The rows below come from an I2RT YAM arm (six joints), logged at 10 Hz.
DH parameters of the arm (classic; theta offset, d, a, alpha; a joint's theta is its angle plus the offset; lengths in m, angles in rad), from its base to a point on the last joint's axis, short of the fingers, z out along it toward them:
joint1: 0 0.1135 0.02 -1.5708
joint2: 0 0 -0.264 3.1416
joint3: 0.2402 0 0.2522 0
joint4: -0.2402 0 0.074 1.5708
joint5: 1.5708 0 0 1.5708
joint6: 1.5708 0.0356 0 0
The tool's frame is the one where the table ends.
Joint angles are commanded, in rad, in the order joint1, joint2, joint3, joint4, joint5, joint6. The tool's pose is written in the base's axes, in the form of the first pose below.
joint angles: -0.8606, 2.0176, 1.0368, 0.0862, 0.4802, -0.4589
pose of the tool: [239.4, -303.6, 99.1, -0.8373, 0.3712, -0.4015, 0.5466, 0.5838, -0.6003]
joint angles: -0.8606, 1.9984, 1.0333, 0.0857, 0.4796, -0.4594
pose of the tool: [238.9, -303.1, 105.2, -0.8335, 0.3660, -0.4139, 0.5522, 0.5775, -0.6013]
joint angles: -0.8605, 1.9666, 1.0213, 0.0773, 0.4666, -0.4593
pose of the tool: [237.1, -300.2, 112.9, -0.8302, 0.3581, -0.4272, 0.5563, 0.5809, -0.5942]
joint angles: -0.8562, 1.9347, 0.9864, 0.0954, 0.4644, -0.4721
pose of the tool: [233.8, -293.8, 116.5, -0.8345, 0.3415, -0.4324, 0.5490, 0.5823, -0.5996]
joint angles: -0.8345, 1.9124, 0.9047, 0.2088, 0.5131, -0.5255
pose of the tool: [230.9, -280.8, 111.9, -0.8555, 0.2931, -0.4269, 0.5160, 0.5530, -0.6542]
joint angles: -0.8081, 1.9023, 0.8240, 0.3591, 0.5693, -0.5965
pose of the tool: [229.9, -268.4, 107.1, -0.8760, 0.2319, -0.4229, 0.4799, 0.5064, -0.7164]
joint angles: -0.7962, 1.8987, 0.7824, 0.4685, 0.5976, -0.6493
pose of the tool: [229.7, -263.4, 107.3, -0.8831, 0.1878, -0.4299, 0.4654, 0.4659, -0.7526]
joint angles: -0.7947, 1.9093, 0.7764, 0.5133, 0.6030, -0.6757
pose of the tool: [230.8, -263.9, 106.1, -0.8873, 0.1686, -0.4293, 0.4566, 0.4523, -0.7661]
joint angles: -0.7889, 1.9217, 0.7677, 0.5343, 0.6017, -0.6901
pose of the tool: [231.5, -261.8, 101.7, -0.8947, 0.1562, -0.4185, 0.4410, 0.4582, -0.7718]
